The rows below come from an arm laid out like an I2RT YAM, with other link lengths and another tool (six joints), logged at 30 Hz.
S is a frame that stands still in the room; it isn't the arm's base.
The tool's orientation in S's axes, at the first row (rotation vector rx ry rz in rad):
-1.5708 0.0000 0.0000
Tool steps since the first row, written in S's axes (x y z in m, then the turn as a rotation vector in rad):
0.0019 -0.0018 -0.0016 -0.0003 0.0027 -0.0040
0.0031 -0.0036 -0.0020 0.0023 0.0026 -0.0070
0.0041 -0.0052 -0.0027 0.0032 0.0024 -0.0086
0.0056 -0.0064 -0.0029 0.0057 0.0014 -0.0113
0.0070 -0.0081 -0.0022 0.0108 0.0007 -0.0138
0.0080 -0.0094 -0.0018 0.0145 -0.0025 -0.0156
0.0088 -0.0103 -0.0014 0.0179 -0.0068 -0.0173
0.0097 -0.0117 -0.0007 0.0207 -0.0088 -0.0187
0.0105 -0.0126 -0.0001 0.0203 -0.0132 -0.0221
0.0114 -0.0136 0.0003 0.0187 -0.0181 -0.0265
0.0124 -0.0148 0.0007 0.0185 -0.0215 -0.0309
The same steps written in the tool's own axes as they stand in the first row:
0.0019 0.0016 -0.0018 -0.0003 0.0040 0.0027
0.0031 0.0020 -0.0036 0.0023 0.0070 0.0026
0.0041 0.0027 -0.0052 0.0032 0.0086 0.0024
0.0056 0.0029 -0.0064 0.0057 0.0113 0.0014
0.0070 0.0022 -0.0081 0.0108 0.0138 0.0007
0.0080 0.0018 -0.0094 0.0145 0.0156 -0.0025
0.0088 0.0014 -0.0103 0.0179 0.0173 -0.0068
0.0097 0.0007 -0.0117 0.0207 0.0187 -0.0088
0.0105 0.0001 -0.0126 0.0203 0.0221 -0.0132
0.0114 -0.0003 -0.0136 0.0187 0.0265 -0.0181
0.0124 -0.0007 -0.0148 0.0185 0.0309 -0.0215

